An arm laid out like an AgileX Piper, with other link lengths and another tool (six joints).
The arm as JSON. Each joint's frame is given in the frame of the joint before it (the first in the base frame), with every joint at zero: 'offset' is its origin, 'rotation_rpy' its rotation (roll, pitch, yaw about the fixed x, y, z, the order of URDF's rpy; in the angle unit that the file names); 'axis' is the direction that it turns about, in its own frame. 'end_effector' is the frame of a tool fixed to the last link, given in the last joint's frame.
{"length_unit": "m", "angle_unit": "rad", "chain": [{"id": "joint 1", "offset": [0.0, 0.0, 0.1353], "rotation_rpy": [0.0, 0.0, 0.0], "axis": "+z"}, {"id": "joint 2", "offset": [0.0, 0.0, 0.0], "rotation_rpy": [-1.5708, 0.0, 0.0], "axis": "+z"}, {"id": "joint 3", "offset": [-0.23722, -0.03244, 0.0], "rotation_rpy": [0.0, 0.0, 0.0], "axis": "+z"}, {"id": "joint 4", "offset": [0.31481, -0.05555, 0.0], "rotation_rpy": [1.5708, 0.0, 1.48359], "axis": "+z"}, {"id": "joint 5", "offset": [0.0, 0.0, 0.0], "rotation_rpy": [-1.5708, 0.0, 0.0], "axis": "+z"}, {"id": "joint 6", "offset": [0.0, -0.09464, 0.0], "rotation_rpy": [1.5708, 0.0, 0.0], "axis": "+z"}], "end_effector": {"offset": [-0.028, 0.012, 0.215], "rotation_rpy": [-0.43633, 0.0, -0.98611]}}
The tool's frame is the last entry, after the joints.
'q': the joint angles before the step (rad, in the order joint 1, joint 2, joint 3, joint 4, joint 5, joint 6). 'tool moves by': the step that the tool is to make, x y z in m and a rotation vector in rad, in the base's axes. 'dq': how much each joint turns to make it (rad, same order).
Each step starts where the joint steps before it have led.
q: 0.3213, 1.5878, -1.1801, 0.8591, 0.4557, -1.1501
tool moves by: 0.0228, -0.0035, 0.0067, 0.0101, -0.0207, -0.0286
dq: -0.0108, 0.0555, -0.0654, 0.0074, -0.0205, 0.0013
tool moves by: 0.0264, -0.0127, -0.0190, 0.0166, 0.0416, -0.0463
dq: -0.0335, 0.0995, -0.0751, 0.0087, 0.0043, 0.0241
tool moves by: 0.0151, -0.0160, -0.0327, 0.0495, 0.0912, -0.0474
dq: -0.0481, 0.0925, -0.0415, 0.0583, 0.0355, 0.0085
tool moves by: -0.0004, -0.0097, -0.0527, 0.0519, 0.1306, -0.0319
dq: -0.0376, 0.1028, -0.0145, 0.0646, 0.0473, 0.0045
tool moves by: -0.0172, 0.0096, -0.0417, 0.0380, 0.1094, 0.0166
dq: -0.0027, 0.0732, -0.0005, 0.0414, 0.0529, -0.0003
